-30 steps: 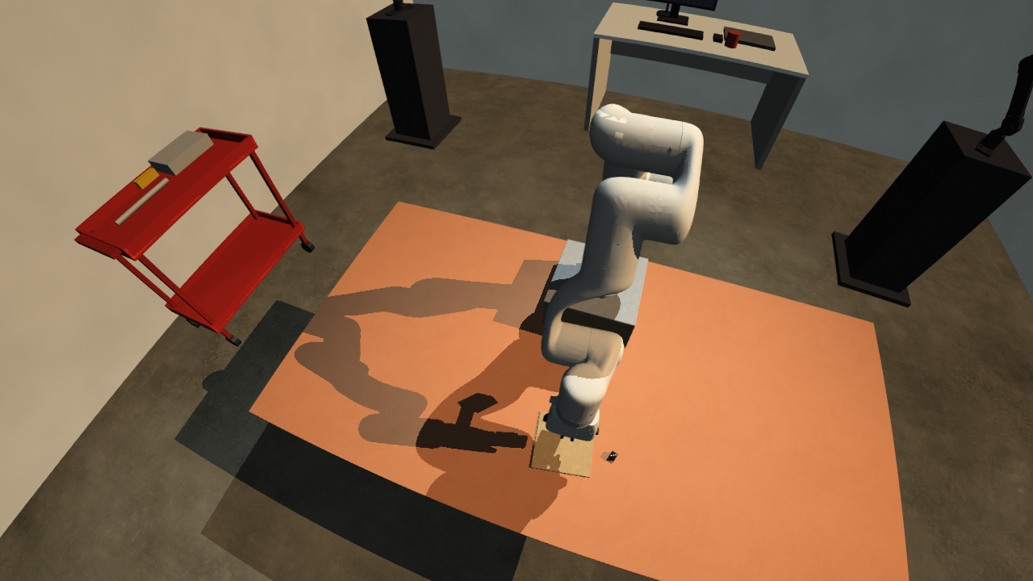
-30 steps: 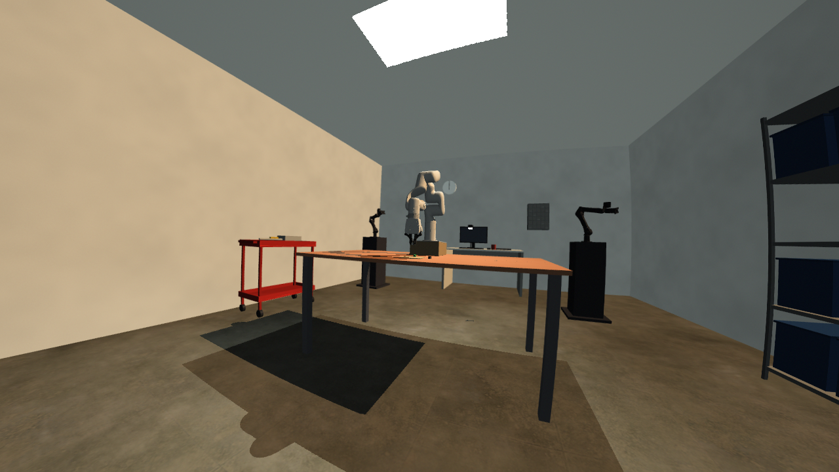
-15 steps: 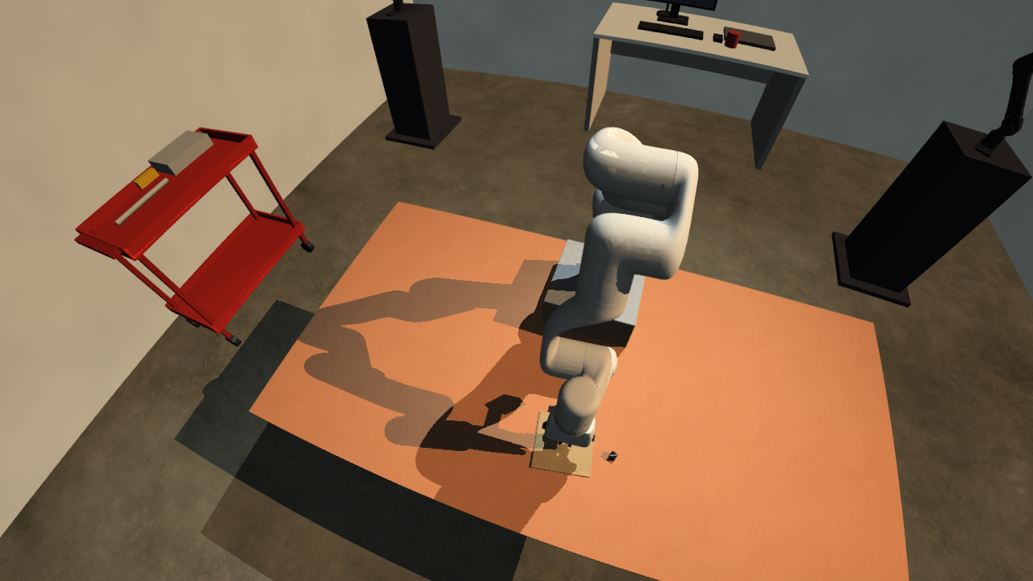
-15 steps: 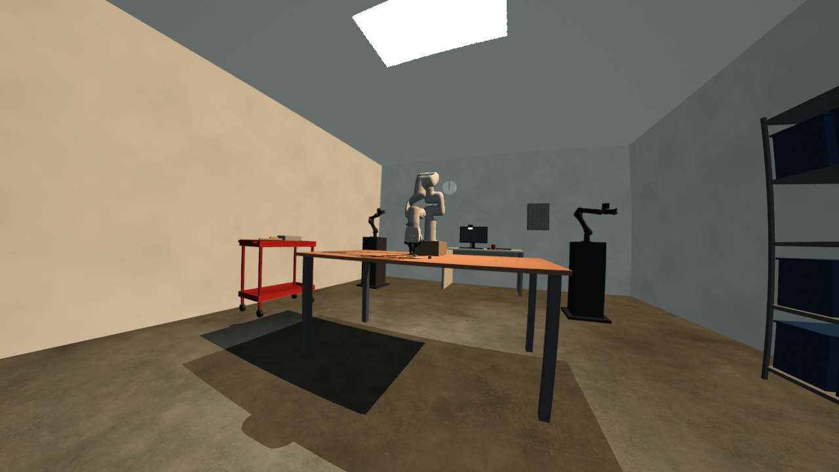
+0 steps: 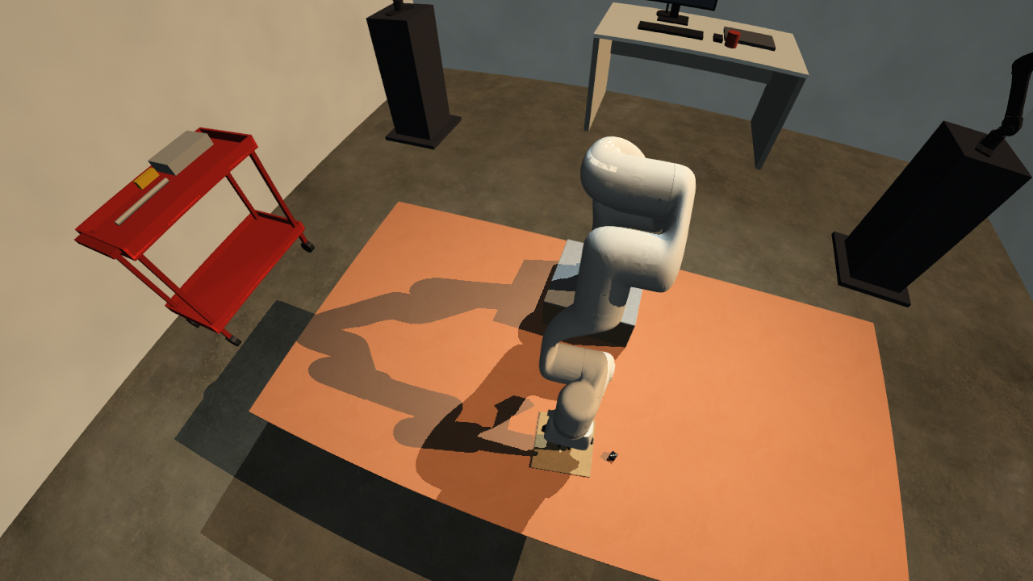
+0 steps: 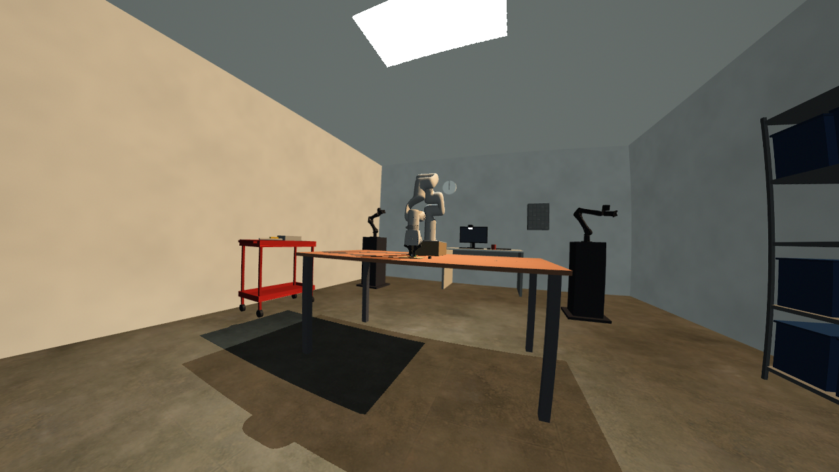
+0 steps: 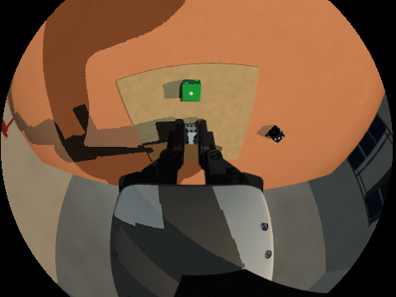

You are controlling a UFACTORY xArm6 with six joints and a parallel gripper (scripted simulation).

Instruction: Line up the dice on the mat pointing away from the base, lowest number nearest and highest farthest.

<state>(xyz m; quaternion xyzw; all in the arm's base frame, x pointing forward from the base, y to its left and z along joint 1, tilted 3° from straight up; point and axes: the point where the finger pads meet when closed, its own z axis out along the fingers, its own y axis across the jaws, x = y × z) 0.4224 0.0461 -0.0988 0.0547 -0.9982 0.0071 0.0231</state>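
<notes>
The white die lies 1 cm below my hand. Round my hand: black die 12 cm to the left, 2 cm below, 1 cm behind; then green die 5 cm behind, 2 cm below, 1 cm to the right; then tan mat 3 cm below.
</notes>
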